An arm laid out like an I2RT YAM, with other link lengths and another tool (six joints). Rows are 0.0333 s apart.
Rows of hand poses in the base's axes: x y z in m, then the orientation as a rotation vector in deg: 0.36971, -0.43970, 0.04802, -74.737, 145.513, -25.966; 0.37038, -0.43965, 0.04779, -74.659, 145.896, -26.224; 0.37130, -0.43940, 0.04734, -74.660, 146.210, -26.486; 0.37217, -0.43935, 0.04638, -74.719, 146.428, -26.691; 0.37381, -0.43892, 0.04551, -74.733, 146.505, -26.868; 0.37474, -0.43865, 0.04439, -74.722, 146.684, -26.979; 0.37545, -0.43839, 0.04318, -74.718, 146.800, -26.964; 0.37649, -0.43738, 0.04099, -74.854, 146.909, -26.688; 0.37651, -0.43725, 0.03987, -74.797, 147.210, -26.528; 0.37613, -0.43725, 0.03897, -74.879, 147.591, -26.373; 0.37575, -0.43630, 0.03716, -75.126, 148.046, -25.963; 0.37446, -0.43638, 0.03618, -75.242, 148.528, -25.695; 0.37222, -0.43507, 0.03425, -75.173, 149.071, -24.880; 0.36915, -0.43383, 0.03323, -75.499, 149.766, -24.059; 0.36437, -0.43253, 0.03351, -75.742, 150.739, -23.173; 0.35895, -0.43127, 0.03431, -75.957, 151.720, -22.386
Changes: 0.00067, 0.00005, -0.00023, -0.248, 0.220, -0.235; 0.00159, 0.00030, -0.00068, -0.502, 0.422, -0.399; 0.00246, 0.00035, -0.00164, -0.709, 0.586, -0.483; 0.00410, 0.00078, -0.00251, -0.849, 0.623, -0.528; 0.00503, 0.00105, -0.00363, -0.966, 0.740, -0.623; 0.00574, 0.00131, -0.00484, -0.984, 0.833, -0.673; 0.00678, 0.00232, -0.00703, -0.866, 1.031, -0.618; 0.00680, 0.00245, -0.00815, -0.823, 1.272, -0.760; 0.00642, 0.00245, -0.00905, -0.841, 1.640, -0.863; 0.00604, 0.00340, -0.01086, -0.756, 2.189, -0.884; 0.00475, 0.00332, -0.01184, -0.738, 2.673, -1.000; 0.00251, 0.00463, -0.01377, -0.330, 3.220, -1.182; -0.00056, 0.00587, -0.01479, -0.071, 4.074, -1.221; -0.00534, 0.00717, -0.01451, 0.171, 5.125, -1.415; -0.01076, 0.00843, -0.01371, 0.348, 6.153, -1.638
